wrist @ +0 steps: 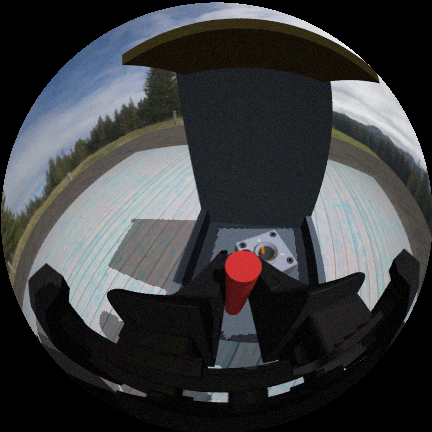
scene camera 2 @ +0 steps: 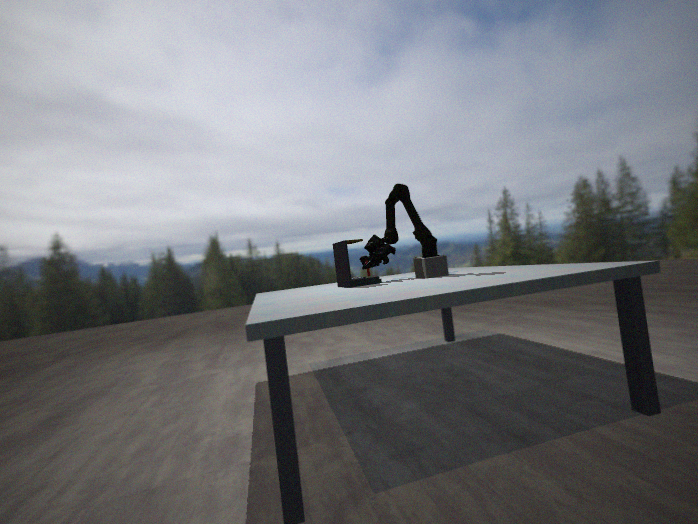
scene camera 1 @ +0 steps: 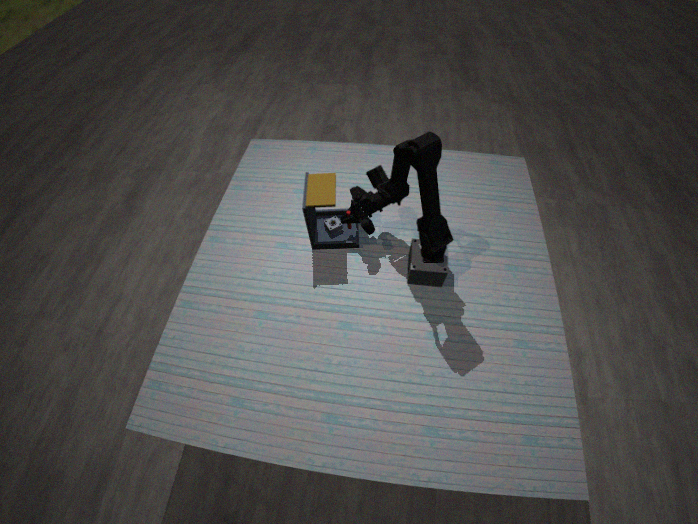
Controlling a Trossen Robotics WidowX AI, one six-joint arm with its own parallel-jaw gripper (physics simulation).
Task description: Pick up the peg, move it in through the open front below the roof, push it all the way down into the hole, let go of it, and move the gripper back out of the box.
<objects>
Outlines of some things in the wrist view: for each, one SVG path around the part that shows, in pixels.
A red peg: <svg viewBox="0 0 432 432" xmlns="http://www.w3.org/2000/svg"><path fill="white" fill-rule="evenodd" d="M248 250L235 251L225 261L225 311L230 315L240 312L261 270L260 259L256 254Z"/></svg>
</objects>
